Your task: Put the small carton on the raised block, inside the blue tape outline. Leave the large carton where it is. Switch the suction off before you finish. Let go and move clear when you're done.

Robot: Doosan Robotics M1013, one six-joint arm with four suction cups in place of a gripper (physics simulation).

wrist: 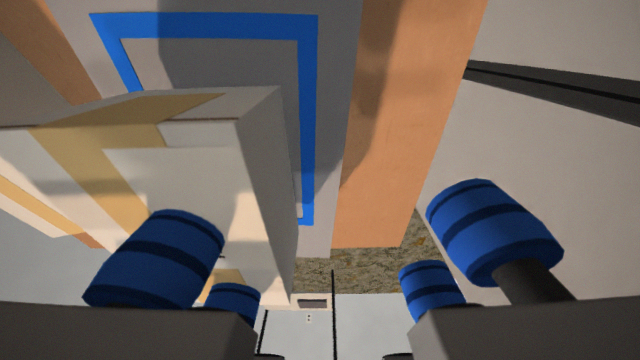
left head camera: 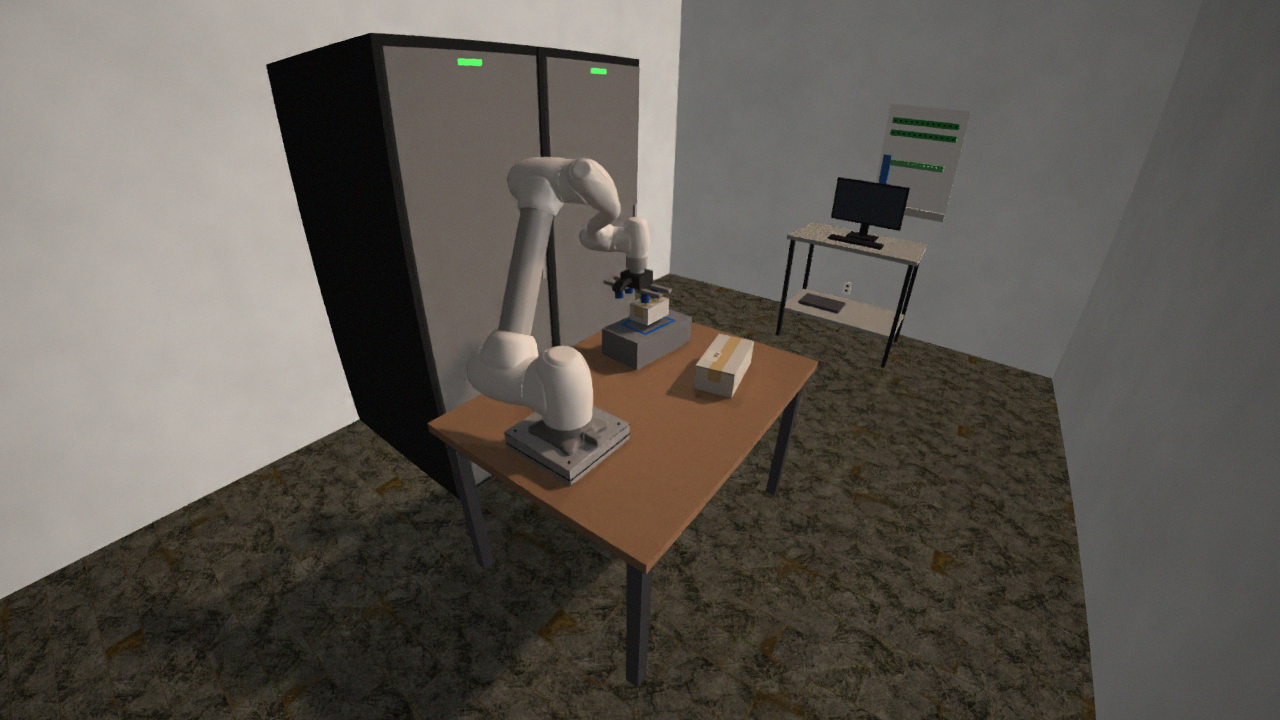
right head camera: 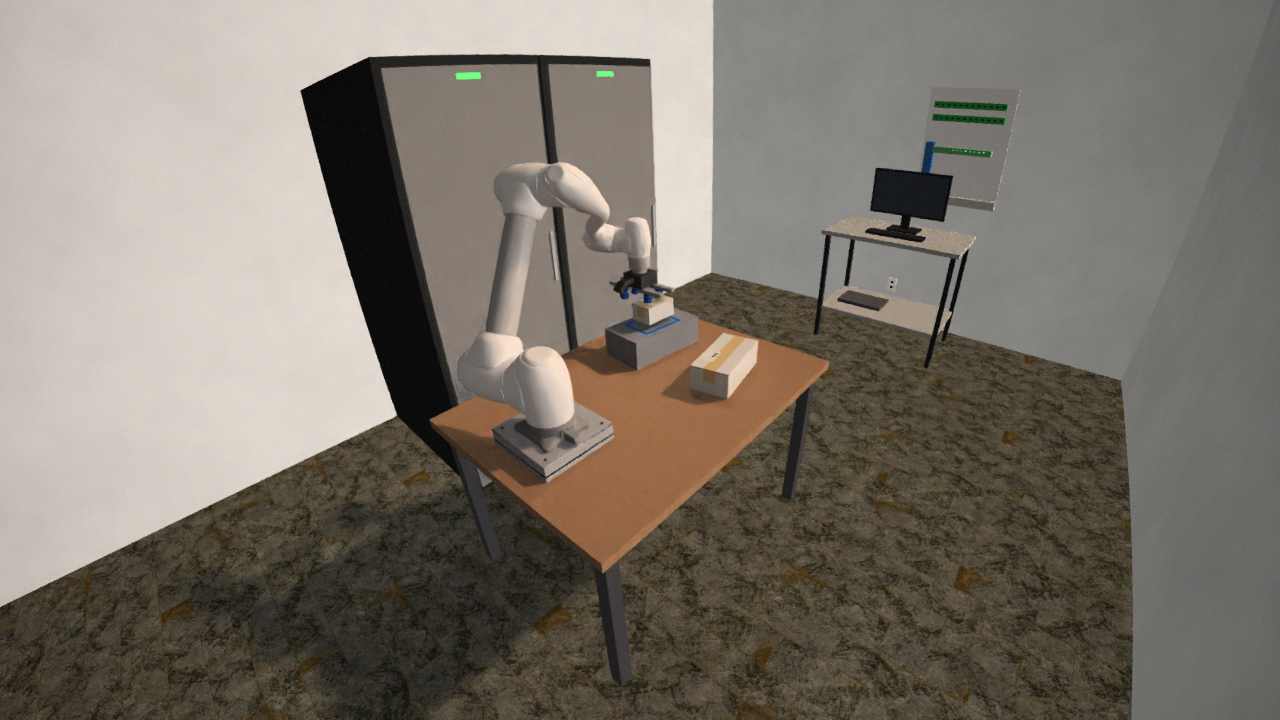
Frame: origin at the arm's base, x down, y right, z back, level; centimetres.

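Seen in the pictures: hand, its tool point: (wrist: 329, 249) (left head camera: 636, 298) (right head camera: 641, 298); arm's base, origin of its link: (left head camera: 568, 429) (right head camera: 552, 427).
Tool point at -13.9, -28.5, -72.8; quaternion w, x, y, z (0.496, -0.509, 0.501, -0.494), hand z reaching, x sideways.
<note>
Pixels of each thing's middle, then the offset from my tool point to it, as dx, dy, dz. Level surfaces: height alone.
- small carton, middle of its body: (wrist: 218, 208) (right head camera: 653, 308) (left head camera: 649, 308) +2.4, +8.0, +1.6
- raised grey block, middle of its body: (wrist: 256, 129) (right head camera: 652, 334) (left head camera: 647, 335) +14.1, +8.4, +2.8
- large carton, middle of its body: (wrist: 15, 142) (right head camera: 725, 363) (left head camera: 725, 363) +15.0, +46.2, +2.9
- brown table, height of its surface: dx +20.1
My gripper (left head camera: 638, 291) (right head camera: 641, 293) (wrist: 327, 270) has four blue suction cups. The two left cups in the wrist view are on the top of the small carton (left head camera: 648, 311) (right head camera: 653, 310) (wrist: 200, 175), which is white with tan tape. The other two cups are off to its side. The carton is level and appears slightly above the raised grey block (left head camera: 626, 344) (right head camera: 631, 347) (wrist: 337, 50), over the blue tape outline (left head camera: 662, 325) (right head camera: 666, 326) (wrist: 307, 125). The carton hides part of the outline. The large carton (left head camera: 726, 362) (right head camera: 723, 364) (wrist: 35, 210) stands on the table beside the block.
The brown table (left head camera: 662, 447) (right head camera: 626, 447) bears the block, large carton and arm base (left head camera: 569, 452) (right head camera: 554, 450). A tall grey cabinet (left head camera: 465, 223) (right head camera: 465, 214) stands behind the arm. A desk with a monitor (left head camera: 869, 204) (right head camera: 910, 194) is at the far wall.
</note>
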